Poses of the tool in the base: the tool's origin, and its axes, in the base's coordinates. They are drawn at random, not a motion.
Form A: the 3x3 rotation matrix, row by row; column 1 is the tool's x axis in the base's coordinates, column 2 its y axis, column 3 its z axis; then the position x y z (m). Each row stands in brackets.
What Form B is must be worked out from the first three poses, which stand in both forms.
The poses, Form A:
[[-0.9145 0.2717 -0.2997], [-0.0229 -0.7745 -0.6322], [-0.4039 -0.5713 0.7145]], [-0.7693 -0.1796 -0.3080]
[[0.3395 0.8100 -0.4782], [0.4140 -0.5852 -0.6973], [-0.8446 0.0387 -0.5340]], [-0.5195 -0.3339 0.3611]
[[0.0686 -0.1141 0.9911], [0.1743 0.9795 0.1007], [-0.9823 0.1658 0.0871]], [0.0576 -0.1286 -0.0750]
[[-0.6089 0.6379 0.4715], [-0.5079 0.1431 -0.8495], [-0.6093 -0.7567 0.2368]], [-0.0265 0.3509 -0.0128]
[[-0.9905 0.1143 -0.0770], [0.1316 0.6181 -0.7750], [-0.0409 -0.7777 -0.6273]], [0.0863 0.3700 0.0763]
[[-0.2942 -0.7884 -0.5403], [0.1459 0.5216 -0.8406], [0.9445 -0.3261 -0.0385]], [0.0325 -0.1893 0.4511]
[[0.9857 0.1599 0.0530], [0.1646 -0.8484 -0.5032], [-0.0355 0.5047 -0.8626]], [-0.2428 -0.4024 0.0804]
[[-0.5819 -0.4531 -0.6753], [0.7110 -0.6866 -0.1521], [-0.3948 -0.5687 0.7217]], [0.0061 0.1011 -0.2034]
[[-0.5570 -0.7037 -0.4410], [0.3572 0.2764 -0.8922], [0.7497 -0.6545 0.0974]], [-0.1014 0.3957 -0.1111]
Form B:
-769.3 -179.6 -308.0 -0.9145 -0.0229 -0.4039 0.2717 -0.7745 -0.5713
-519.5 -333.9 361.1 0.3395 0.4140 -0.8446 0.8100 -0.5852 0.0387
57.6 -128.6 -75.0 0.0686 0.1743 -0.9823 -0.1141 0.9795 0.1658
-26.5 350.9 -12.8 -0.6089 -0.5079 -0.6093 0.6379 0.1431 -0.7567
86.3 370.0 76.3 -0.9905 0.1316 -0.0409 0.1143 0.6181 -0.7777
32.5 -189.3 451.1 -0.2942 0.1459 0.9445 -0.7884 0.5216 -0.3261
-242.8 -402.4 80.4 0.9857 0.1646 -0.0355 0.1599 -0.8484 0.5047
6.1 101.1 -203.4 -0.5819 0.7110 -0.3948 -0.4531 -0.6866 -0.5687
-101.4 395.7 -111.1 -0.5570 0.3572 0.7497 -0.7037 0.2764 -0.6545

